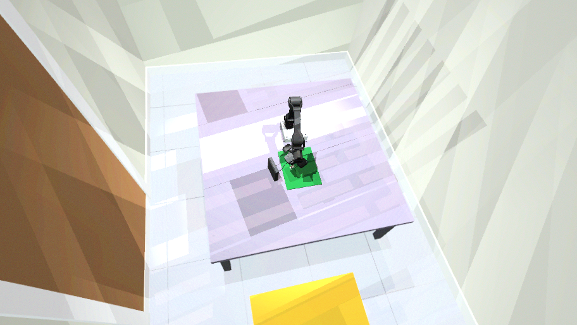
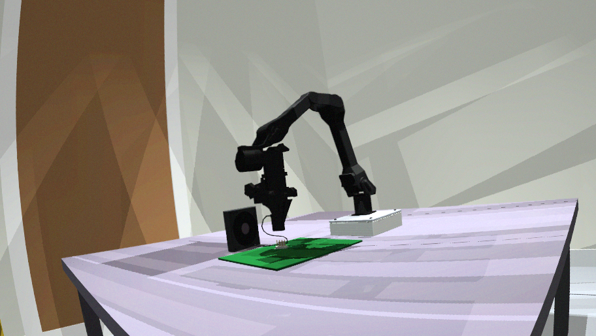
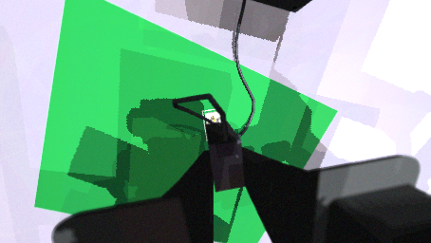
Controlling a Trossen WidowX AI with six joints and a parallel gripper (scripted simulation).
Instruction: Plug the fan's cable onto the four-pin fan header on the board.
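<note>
Right now the white four-pin header is 7 cm below my gripper tip. Also, from my gripper tip: dark fan plug: 1 cm to the right, 1 cm above; then green board: 8 cm below, 4 cm to the left, 2 cm ahead; then black fan: 14 cm to the right, 1 cm below.
</note>
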